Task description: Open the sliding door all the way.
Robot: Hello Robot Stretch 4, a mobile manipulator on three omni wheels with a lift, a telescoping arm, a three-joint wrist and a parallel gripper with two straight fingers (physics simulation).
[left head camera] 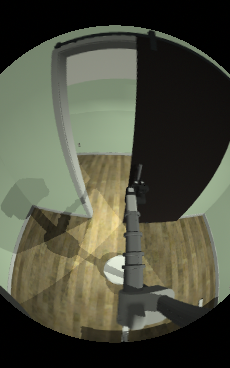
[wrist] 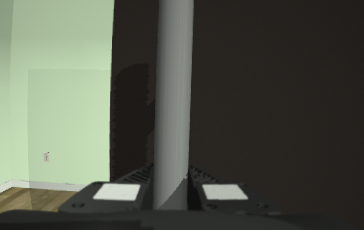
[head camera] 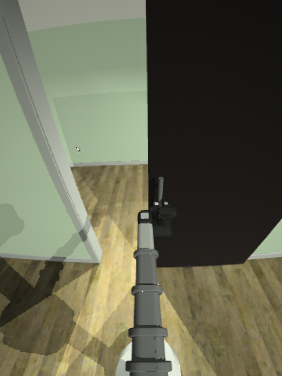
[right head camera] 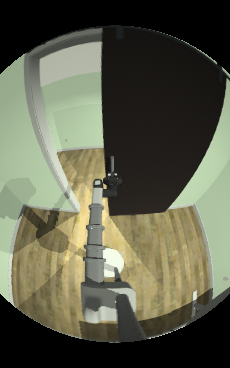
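Observation:
The dark sliding door stands to the right of the doorway, and a wide opening shows between its left edge and the grey door frame. The grey vertical bar handle is near the door's left edge. My gripper is shut on the handle, with one finger on each side of the bar in the wrist view. The handle's lower part is hidden behind the gripper.
Green wall lies left of the frame. Through the opening a further room shows, with a wood floor and a wall outlet. My telescoping arm reaches forward over the floor.

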